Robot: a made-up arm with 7 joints.
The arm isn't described. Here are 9 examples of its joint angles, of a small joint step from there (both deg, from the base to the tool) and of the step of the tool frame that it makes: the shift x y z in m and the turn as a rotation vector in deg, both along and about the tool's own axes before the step.
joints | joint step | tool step
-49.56 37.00 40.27 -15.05 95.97 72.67 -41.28 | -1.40 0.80 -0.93 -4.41 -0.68 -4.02 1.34 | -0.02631 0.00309 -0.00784 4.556 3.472 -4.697
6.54 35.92 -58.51 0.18 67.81 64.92 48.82 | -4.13 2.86 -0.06 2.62 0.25 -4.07 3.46 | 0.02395 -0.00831 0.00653 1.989 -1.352 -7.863
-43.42 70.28 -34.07 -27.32 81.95 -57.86 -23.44 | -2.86 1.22 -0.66 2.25 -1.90 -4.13 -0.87 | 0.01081 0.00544 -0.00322 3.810 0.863 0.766
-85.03 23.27 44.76 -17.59 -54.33 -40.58 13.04 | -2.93 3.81 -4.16 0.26 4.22 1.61 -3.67 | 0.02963 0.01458 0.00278 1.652 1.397 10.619
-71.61 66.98 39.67 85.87 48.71 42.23 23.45 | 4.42 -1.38 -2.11 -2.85 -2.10 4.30 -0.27 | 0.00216 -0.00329 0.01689 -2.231 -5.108 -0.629
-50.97 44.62 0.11 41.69 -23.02 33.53 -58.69 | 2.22 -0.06 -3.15 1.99 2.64 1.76 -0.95 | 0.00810 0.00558 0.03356 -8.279 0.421 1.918
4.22 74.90 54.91 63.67 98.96 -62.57 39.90 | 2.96 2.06 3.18 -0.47 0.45 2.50 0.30 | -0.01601 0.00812 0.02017 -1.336 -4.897 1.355
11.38 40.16 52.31 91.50 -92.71 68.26 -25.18 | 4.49 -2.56 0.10 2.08 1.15 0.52 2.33 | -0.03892 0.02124 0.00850 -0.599 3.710 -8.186
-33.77 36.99 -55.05 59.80 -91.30 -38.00 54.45 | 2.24 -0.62 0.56 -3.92 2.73 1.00 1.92 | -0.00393 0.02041 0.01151 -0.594 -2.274 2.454
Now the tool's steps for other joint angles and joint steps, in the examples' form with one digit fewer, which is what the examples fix.
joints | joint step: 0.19 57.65 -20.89 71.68 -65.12 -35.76 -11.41 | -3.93 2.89 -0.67 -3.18 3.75 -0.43 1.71
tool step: 0.0074 -0.0282 -0.0320 6.76 -0.13 -0.15
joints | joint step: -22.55 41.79 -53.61 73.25 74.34 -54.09 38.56 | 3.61 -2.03 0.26 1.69 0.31 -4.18 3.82
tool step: 0.0149 0.0019 -0.0335 1.13 7.19 -3.45
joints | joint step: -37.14 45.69 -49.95 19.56 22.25 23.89 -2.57 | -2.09 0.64 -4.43 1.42 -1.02 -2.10 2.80
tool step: 0.0052 -0.0025 -0.0032 2.51 -2.19 -1.68
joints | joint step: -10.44 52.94 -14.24 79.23 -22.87 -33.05 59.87 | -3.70 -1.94 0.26 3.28 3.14 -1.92 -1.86
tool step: 0.0079 0.0098 -0.0087 1.29 2.07 2.19
